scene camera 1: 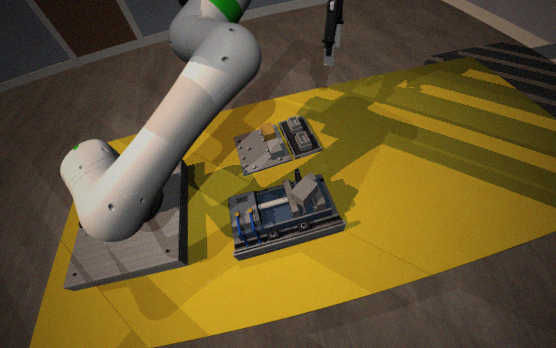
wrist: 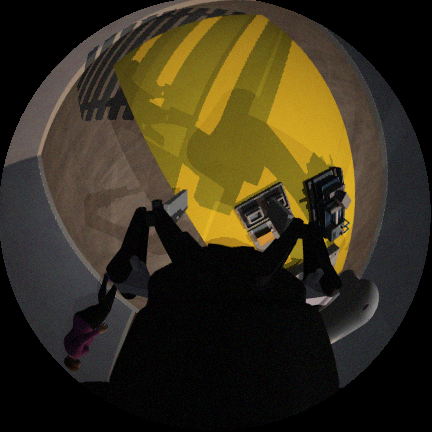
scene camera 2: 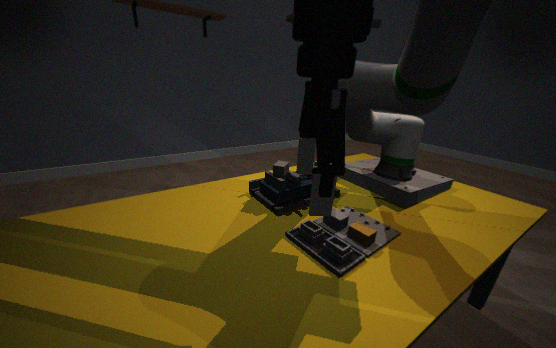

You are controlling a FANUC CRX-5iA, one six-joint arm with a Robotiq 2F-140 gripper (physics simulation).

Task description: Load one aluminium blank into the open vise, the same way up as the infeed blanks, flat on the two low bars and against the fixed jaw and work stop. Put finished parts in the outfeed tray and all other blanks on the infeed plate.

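My gripper (scene camera 1: 328, 59) (scene camera 2: 312, 194) (wrist: 227, 201) is open and empty, high above the table. The vise (scene camera 1: 270, 216) (scene camera 2: 280, 193) has a grey blank (scene camera 1: 304, 189) (scene camera 2: 281, 168) (wrist: 343, 199) sitting tilted on top of its jaws, not flat between them. The infeed plate (scene camera 1: 248, 159) (scene camera 2: 387, 234) bears a grey block (scene camera 1: 275, 149) (scene camera 2: 336, 220) and an orange block (scene camera 1: 268, 131) (scene camera 2: 362, 234) (wrist: 265, 237). The outfeed tray (scene camera 1: 319, 150) (scene camera 2: 310, 254) beside it holds two grey parts with rectangular recesses, one (scene camera 1: 293, 124) behind the other (scene camera 1: 302, 140). A finger partly covers the tray in the wrist view.
The arm's base plate (scene camera 1: 170, 250) (scene camera 2: 425, 189) stands beyond the vise from the trays. Blue hoses (scene camera 1: 254, 227) rise at the vise's end nearest the base. A person in purple (wrist: 79, 336) shows beyond the table in the wrist view.
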